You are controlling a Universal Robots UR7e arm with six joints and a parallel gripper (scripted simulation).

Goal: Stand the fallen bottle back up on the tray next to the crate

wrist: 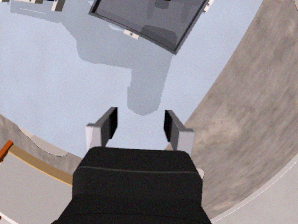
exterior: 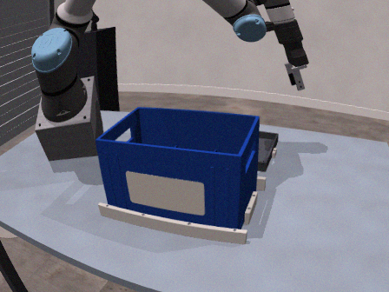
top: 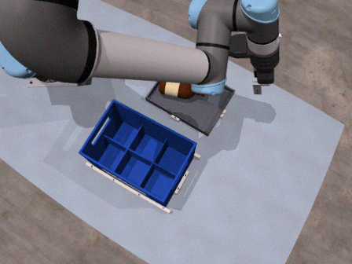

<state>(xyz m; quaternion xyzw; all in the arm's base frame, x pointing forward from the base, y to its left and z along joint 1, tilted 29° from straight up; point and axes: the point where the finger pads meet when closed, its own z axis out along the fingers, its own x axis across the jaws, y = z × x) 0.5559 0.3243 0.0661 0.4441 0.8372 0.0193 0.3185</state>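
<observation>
My gripper is now 21 cm past the bottle, 7 cm to the left of it and 16 cm above it. The rest, counted from my hand: dark tray 18 cm behind, 7 cm to the right, 19 cm below; then blue crate 18 cm behind, 35 cm to the right, 12 cm below.
</observation>
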